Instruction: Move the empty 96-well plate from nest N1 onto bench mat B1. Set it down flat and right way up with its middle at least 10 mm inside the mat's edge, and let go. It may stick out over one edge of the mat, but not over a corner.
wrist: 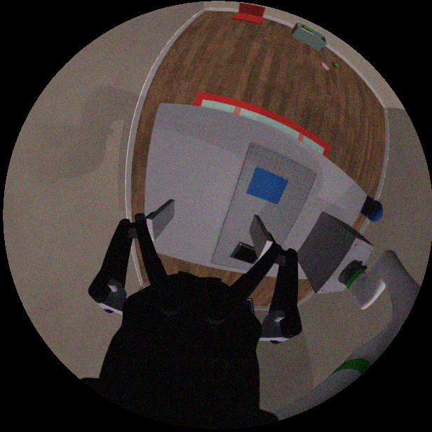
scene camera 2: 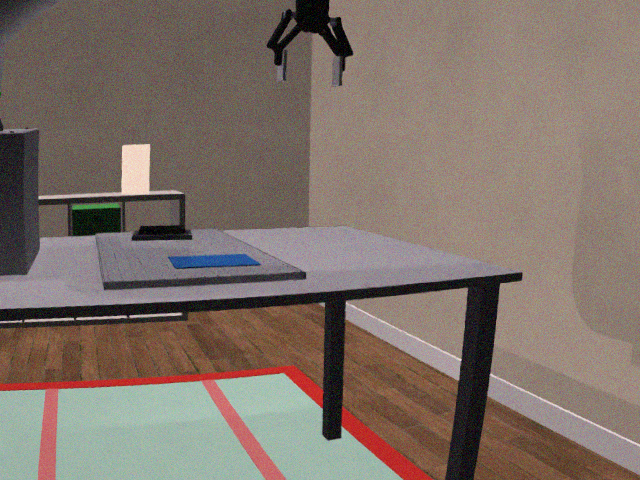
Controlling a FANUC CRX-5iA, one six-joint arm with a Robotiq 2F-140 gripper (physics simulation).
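Places are measured from the arm's base along level axes (x right, y up, z back), in metres.
Where they show: gripper, fingertip midpoint: (scene camera 2: 309,83).
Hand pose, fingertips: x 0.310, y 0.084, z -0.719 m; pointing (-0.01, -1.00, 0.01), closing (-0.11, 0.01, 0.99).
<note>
After its pixels a point has its place.
The blue bench mat B1 (scene camera 2: 214,260) {x 0.302, y -0.286, z -0.502 m} (wrist: 267,185) lies flat on the grey board. The dark 96-well plate (scene camera 2: 161,229) {x -0.063, y -0.263, z -0.515 m} (wrist: 244,251) sits in the black nest N1 (scene camera 2: 162,237) {x -0.044, y -0.281, z -0.511 m} near the far end of the board in the scene view. Plate and nest are both very dark, so the line between them is hard to tell. My gripper (scene camera 2: 309,82) {x 0.310, y 0.084, z -0.719 m} (wrist: 212,215) is open and empty, pointing down high above the table. In the wrist view the right finger stands close beside the nest and may hide a little of its edge.
The grey board (scene camera 2: 131,263) {x 0.248, y -0.288, z -0.337 m} (wrist: 232,220) lies on the table (scene camera 2: 330,253) {x 0.265, y -0.301, z -0.815 m} (wrist: 185,165). A tall dark grey block (scene camera 2: 18,201) {x 0.204, y -0.154, z -0.100 m} (wrist: 327,250) stands at the left in the scene view, with a grey and green arm part (wrist: 367,290) by it in the wrist view. A shelf (scene camera 2: 181,209) stands behind the table.
</note>
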